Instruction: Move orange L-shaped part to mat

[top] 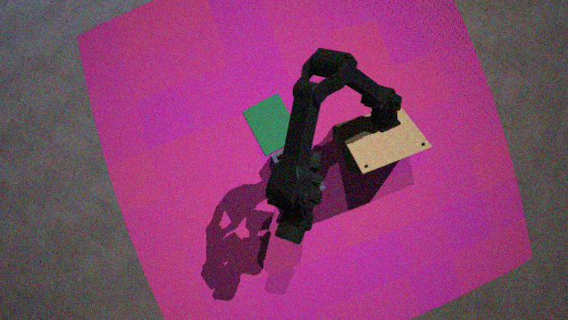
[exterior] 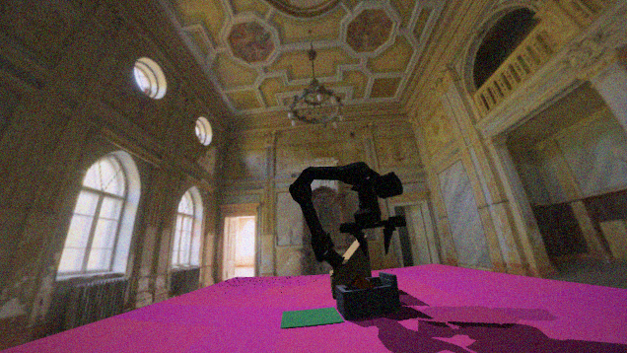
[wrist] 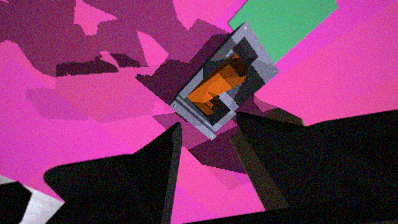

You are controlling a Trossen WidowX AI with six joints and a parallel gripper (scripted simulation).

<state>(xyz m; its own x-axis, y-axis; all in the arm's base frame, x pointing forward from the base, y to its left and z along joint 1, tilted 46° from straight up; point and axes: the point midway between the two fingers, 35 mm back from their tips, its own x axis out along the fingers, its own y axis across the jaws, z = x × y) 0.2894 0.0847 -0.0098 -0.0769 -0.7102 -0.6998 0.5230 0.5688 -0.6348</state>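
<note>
The orange l-shaped part lies 100 mm below my gripper tip, 20 mm to the right of it and 10 mm behind it. From my gripper tip the other things lie so: green mat: 190 mm to the right, 160 mm below.
</note>
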